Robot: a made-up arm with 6 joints.
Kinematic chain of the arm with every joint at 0, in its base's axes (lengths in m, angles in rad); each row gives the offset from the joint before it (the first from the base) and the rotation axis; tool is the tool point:
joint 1: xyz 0 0 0.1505 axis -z
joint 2: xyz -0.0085 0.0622 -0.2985 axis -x
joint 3: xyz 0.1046 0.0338 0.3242 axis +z
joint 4: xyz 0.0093 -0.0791 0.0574 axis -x
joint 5: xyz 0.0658 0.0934 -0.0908 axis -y
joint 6: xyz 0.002 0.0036 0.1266 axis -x
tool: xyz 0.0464 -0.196 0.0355
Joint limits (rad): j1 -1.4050..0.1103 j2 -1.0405..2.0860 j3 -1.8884..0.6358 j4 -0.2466..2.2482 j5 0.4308..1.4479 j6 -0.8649..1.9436
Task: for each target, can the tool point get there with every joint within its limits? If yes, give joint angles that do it. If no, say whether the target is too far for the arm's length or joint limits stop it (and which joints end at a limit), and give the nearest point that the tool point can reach.
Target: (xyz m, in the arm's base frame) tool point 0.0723 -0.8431 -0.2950
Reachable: no: joint limits stop it (at a limit: joint 1, joint 2, joint 4, joint 5) | nearest point 0.0665 -0.4576 -0.0205 | short by 0.473 m
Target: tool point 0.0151 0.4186 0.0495
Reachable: yes | joints -0.1466 0.5797 -1.2694 1.8811 1.0110 0.8343
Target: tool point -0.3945 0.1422 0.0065
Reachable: yes | joints -1.0672 0.5669 -1.1658 1.9481 1.3592 1.1917
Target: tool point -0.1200 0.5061 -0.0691
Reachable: yes | joints -0.1383 1.2781 -1.6449 1.0666 1.3474 -0.3152
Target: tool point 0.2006 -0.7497 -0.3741
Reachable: no: joint limits stop it (at a limit: joint 2, joint 4, joint 5) | nearest point 0.1144 -0.4276 -0.0466 | short by 0.467 m
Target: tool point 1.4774 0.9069 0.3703
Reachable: no: too far | nearest point 0.3208 0.4912 0.0907 | short by 1.260 m
